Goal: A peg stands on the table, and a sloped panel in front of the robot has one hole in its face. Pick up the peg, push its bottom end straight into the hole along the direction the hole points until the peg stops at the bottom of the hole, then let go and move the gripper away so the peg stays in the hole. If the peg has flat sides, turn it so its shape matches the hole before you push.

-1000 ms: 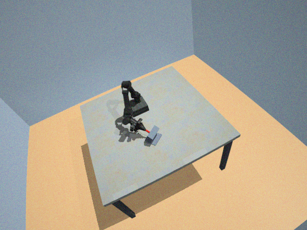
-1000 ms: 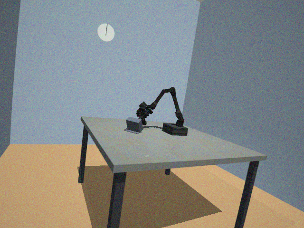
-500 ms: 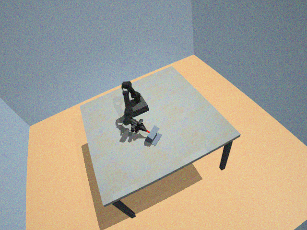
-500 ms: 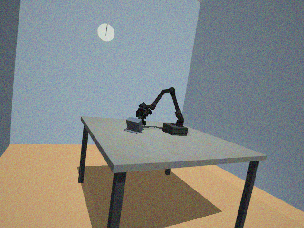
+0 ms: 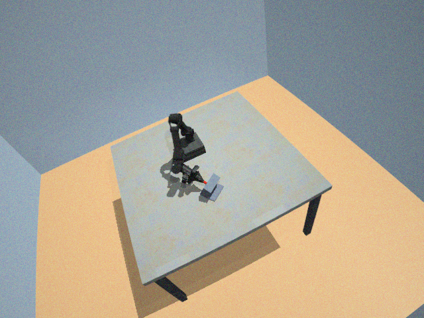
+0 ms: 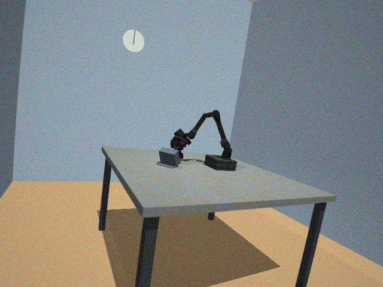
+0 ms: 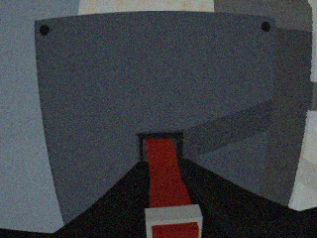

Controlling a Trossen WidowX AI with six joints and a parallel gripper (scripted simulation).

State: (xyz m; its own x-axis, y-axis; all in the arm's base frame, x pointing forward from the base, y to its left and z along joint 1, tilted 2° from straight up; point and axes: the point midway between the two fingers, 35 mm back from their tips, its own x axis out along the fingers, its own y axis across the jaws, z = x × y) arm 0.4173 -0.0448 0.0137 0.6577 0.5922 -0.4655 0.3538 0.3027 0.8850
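My gripper tip is 3 cm short of the grey sloped panel, 3 cm to the right of it and 2 cm above it. The rest, counted from my gripper tip: thin flat foot plate: 5 cm ahead, 5 cm to the left, 8 cm below; then red square peg: 1 cm behind, 1 cm to the right, 1 cm above.
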